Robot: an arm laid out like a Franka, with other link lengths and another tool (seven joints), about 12 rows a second.
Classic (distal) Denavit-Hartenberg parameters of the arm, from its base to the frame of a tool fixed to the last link. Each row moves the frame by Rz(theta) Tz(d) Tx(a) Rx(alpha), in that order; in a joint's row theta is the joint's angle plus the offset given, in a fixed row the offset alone. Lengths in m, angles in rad.
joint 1: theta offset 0  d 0.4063  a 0  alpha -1.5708
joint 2: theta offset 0  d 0  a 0  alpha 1.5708
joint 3: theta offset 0  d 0.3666  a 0.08  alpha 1.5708
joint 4: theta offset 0  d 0  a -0.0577  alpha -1.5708
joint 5: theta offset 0  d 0.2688  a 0  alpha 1.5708
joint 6: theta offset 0  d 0  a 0.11  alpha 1.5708
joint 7: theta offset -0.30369  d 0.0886  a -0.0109  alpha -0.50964
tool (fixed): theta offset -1.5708  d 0.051  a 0  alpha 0
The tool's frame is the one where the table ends.
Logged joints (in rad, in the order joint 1, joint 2, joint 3, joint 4, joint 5, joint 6, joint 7), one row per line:
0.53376, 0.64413, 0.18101, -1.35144, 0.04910, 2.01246, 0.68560
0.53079, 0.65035, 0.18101, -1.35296, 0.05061, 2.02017, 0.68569
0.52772, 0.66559, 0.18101, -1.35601, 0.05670, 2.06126, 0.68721
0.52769, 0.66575, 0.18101, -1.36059, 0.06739, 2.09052, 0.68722
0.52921, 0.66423, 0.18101, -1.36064, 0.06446, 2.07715, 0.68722
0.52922, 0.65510, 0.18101, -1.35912, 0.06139, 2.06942, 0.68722
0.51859, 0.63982, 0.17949, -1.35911, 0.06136, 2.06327, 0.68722
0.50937, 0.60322, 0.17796, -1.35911, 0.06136, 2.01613, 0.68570
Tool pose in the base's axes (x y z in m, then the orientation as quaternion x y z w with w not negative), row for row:
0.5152, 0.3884, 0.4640, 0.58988, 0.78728, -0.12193, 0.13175
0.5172, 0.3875, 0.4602, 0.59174, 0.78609, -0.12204, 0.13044
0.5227, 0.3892, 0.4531, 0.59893, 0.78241, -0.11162, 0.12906
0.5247, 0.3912, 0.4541, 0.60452, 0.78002, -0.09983, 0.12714
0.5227, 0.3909, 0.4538, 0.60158, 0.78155, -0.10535, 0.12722
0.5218, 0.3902, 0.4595, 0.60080, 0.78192, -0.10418, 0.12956
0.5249, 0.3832, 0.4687, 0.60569, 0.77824, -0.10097, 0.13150
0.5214, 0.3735, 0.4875, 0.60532, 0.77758, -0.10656, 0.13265
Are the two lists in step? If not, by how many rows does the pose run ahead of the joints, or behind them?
They are in step.
